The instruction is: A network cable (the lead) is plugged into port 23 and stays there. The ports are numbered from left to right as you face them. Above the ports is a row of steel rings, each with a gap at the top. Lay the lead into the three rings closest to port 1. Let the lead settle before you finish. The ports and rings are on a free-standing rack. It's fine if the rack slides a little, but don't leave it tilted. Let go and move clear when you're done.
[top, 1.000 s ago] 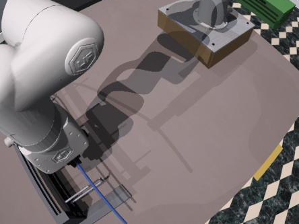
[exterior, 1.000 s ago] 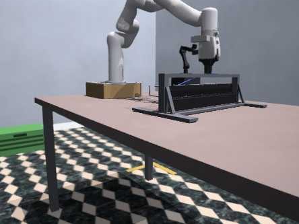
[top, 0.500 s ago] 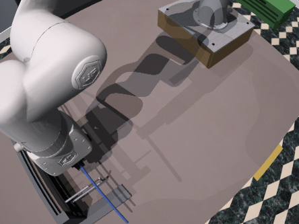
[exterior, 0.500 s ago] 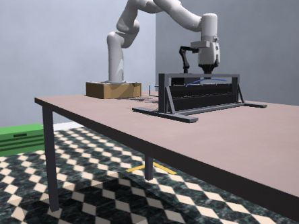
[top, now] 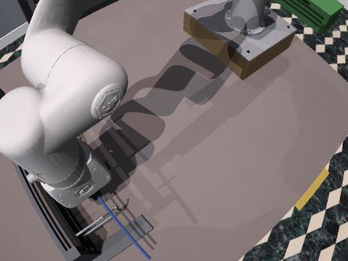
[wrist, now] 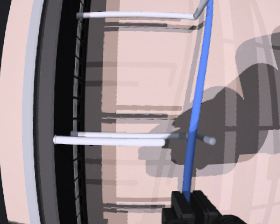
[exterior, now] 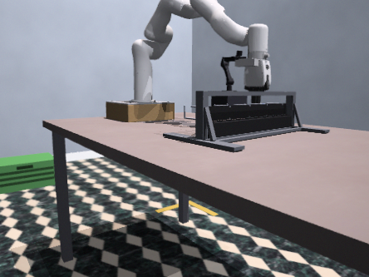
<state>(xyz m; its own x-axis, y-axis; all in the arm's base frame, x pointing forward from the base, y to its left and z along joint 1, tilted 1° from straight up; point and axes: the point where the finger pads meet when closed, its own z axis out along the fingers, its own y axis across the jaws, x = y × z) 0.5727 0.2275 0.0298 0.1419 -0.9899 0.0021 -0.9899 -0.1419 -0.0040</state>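
Now: hand 13 cm to the left of the rack, 12 cm short of it and 4 cm above it.
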